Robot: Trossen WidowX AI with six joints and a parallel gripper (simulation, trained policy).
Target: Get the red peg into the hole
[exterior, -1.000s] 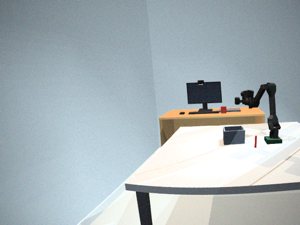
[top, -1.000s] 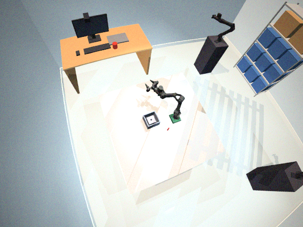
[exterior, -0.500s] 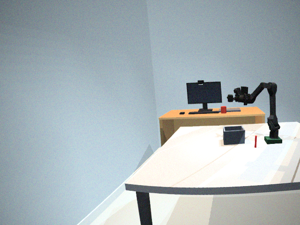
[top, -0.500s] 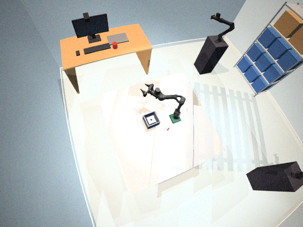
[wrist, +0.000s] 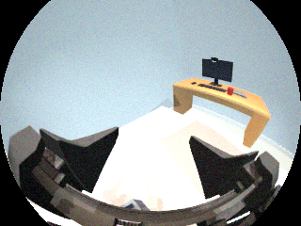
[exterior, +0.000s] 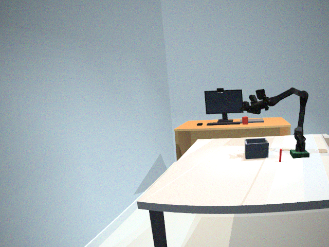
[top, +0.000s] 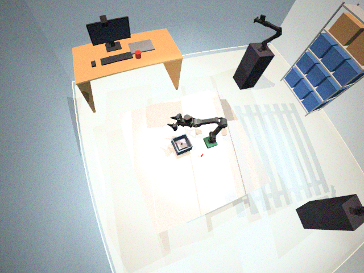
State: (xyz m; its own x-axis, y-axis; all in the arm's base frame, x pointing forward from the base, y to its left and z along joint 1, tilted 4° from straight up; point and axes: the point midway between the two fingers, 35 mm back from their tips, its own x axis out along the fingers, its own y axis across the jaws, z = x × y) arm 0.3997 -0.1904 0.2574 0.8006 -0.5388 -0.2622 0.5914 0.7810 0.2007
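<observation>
The red peg is 250 mm behind my gripper tip, 340 mm to the left of it and 240 mm below it. Round my gripper tip: blue-grey box: 90 mm behind, 170 mm to the left, 260 mm below.
</observation>
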